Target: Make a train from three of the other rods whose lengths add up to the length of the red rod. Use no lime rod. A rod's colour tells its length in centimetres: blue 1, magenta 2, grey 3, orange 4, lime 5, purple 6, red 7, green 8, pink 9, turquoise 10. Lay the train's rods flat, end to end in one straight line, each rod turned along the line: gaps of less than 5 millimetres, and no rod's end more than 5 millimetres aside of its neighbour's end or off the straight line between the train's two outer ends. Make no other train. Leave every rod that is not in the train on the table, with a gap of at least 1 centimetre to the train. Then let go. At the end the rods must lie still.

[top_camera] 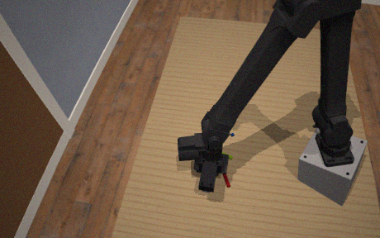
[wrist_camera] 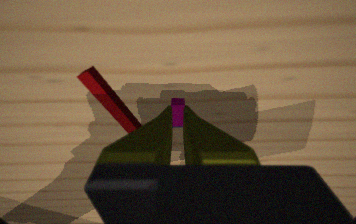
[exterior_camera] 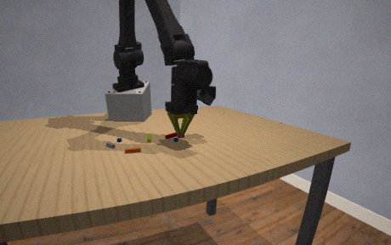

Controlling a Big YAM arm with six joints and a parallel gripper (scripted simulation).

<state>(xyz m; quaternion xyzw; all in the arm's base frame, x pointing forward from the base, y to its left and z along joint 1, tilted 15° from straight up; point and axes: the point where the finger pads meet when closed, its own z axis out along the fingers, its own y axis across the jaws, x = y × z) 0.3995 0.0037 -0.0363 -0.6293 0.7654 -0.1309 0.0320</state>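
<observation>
Right now the red rod is 50 mm behind my hand, 20 mm below it and 10 mm to the left of it. The rest, counted from my hand: orange rod 160 mm to the right, 20 mm below, 10 mm ahead; magenta rod 10 mm below; lime rod 80 mm to the right, 60 mm behind, 20 mm below.
</observation>
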